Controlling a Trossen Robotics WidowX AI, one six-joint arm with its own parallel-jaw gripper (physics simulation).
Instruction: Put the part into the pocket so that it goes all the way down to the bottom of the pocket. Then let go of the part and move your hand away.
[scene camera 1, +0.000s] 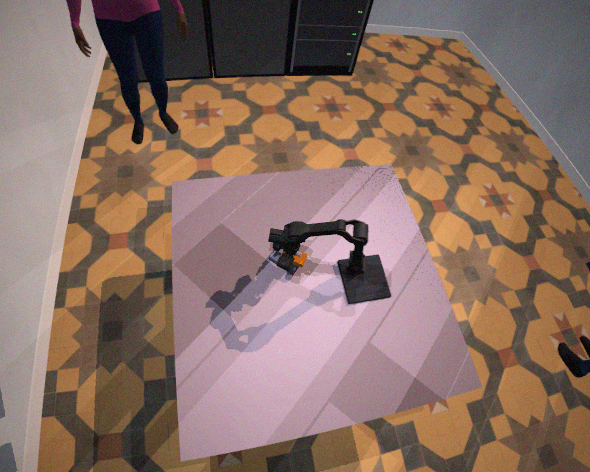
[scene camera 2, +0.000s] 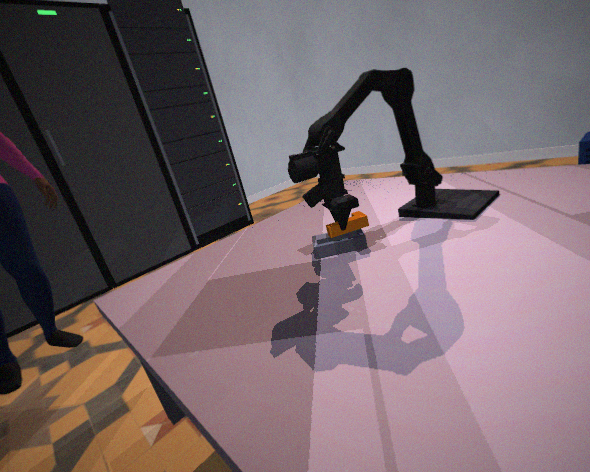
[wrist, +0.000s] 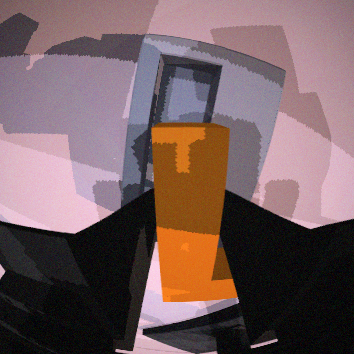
Observation:
The gripper (scene camera 2: 341, 228) carries an orange part (wrist: 189, 159); nothing else touches it. Further things: a grey pocket block (wrist: 177, 79).
The gripper shows as well in the wrist view (wrist: 186, 195).

